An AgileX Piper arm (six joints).
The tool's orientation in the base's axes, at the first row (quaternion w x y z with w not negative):
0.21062 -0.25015 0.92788 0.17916
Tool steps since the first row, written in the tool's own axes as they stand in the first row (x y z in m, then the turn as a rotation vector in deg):
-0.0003 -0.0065 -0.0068 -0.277 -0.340 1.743
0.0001 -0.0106 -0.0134 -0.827 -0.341 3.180
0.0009 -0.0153 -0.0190 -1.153 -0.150 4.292
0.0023 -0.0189 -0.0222 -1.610 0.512 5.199
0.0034 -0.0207 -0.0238 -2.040 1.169 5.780
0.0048 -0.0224 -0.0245 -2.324 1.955 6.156
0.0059 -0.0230 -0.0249 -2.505 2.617 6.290
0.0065 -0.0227 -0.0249 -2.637 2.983 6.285
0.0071 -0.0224 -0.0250 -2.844 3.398 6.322
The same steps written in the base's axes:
0.0017 -0.0081 0.0044 0.926 0.595 -1.421
0.0016 -0.0145 0.0089 1.792 1.437 -2.374
0.0018 -0.0211 0.0122 2.280 2.206 -3.116
0.0017 -0.0259 0.0134 2.555 3.317 -3.514
0.0013 -0.0285 0.0138 2.714 4.271 -3.650
0.0009 -0.0308 0.0134 2.626 5.184 -3.654
0.0003 -0.0318 0.0130 2.452 5.849 -3.530
-0.0004 -0.0318 0.0128 2.356 6.195 -3.379
-0.0010 -0.0319 0.0127 2.306 6.628 -3.217

